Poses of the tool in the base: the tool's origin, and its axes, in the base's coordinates. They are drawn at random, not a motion.
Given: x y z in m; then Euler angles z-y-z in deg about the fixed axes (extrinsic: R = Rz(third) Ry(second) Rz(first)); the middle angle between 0 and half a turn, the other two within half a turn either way.
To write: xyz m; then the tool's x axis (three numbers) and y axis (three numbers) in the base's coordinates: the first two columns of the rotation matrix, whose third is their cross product. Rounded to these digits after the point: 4 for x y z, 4 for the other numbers.
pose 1, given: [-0.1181 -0.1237 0.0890 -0.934 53.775 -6.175]
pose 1, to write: [-0.1181 -0.1237 0.0890 0.5857 -0.0798 -0.8066 0.1171 0.9930 -0.0131]
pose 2, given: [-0.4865 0.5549 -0.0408 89.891 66.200 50.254]
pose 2, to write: [-0.4865 0.5549 -0.0408 -0.7684 0.6400 -0.0017 -0.2595 -0.3091 0.9150]
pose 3, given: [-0.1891 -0.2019 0.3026 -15.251 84.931 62.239]
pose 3, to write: [-0.1891 -0.2019 0.3026 0.2725 -0.0471 -0.9610 -0.8429 0.4699 -0.2620]
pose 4, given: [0.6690 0.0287 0.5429 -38.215 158.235 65.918]
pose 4, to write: [0.6690 0.0287 0.5429 0.2670 -0.9186 -0.2913 -0.9517 -0.2039 -0.2294]
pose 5, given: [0.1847 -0.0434 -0.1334 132.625 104.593 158.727]
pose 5, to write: [0.1847 -0.0434 -0.1334 -0.4260 -0.6238 0.6554 0.0729 0.6983 0.7121]
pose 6, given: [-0.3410 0.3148 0.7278 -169.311 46.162 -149.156]
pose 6, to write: [-0.3410 0.3148 0.7278 0.4892 0.5082 0.7088 -0.6141 0.7778 -0.1338]
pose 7, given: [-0.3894 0.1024 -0.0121 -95.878 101.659 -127.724]
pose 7, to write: [-0.3894 0.1024 -0.0121 -0.7995 0.5923 0.1003 0.0420 0.2217 -0.9742]
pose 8, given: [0.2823 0.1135 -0.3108 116.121 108.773 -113.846]
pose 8, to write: [0.2823 0.1135 -0.3108 0.7639 -0.4926 0.4168 -0.5195 -0.0863 0.8501]
